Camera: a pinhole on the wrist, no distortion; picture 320 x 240 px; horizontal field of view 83.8 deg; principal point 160.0 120.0 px. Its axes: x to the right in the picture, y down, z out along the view. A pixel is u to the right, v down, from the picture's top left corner.
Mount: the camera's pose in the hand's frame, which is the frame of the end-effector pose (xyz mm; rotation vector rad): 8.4 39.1 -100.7 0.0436 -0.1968 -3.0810
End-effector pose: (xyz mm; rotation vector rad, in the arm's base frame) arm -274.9 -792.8 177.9 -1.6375 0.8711 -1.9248
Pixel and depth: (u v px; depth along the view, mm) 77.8 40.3 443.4
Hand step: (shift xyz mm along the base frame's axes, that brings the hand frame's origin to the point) 262.7 -394.8 -60.6
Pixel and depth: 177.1 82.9 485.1
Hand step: 359.9 -156.8 -150.3
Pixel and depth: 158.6 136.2 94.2
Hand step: -9.5 -33.0 -26.7
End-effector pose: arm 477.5 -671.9 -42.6 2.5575 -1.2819 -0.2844
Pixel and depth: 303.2 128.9 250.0
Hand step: -194.9 112.1 -109.8
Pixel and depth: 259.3 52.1 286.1
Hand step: -276.8 8.7 -91.0
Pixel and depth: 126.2 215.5 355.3
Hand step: 39.1 -43.1 -298.9
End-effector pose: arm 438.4 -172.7 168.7 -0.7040 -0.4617 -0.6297
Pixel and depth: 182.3 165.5 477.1
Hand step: -128.9 283.5 237.7
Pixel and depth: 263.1 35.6 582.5
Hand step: -92.9 661.1 -81.6
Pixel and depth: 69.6 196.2 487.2
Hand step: 45.1 148.7 468.2
